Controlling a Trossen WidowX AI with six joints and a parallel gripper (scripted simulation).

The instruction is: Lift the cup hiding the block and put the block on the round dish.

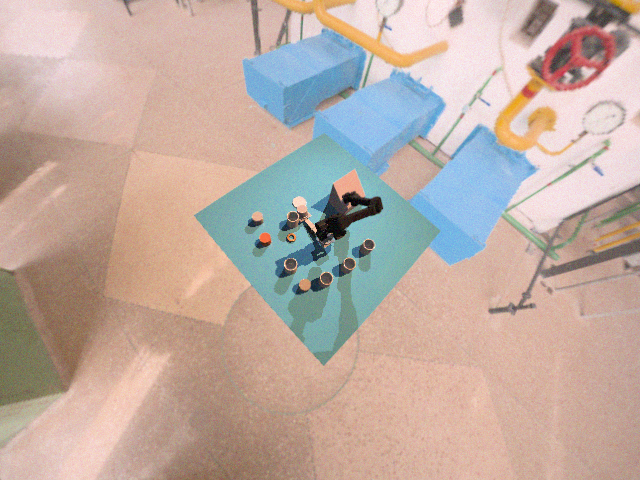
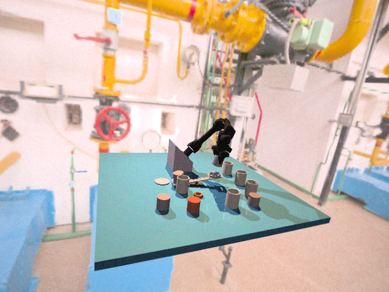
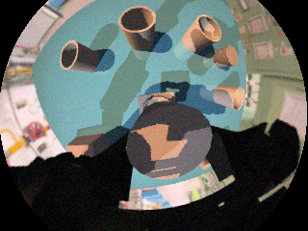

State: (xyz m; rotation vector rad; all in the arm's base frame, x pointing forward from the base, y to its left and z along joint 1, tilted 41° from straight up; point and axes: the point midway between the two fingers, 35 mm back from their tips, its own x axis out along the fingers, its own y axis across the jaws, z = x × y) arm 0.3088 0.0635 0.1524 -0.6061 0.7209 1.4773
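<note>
The block is 10 mm to the right of my gripper tip and 80 mm below it. Round my gripper tip: flat round dish (70 mm behind, 370 mm to the right, 170 mm below); balance (140 mm to the right, 130 mm below); orange ring (150 mm ahead, 180 mm to the right, 160 mm below).
</note>
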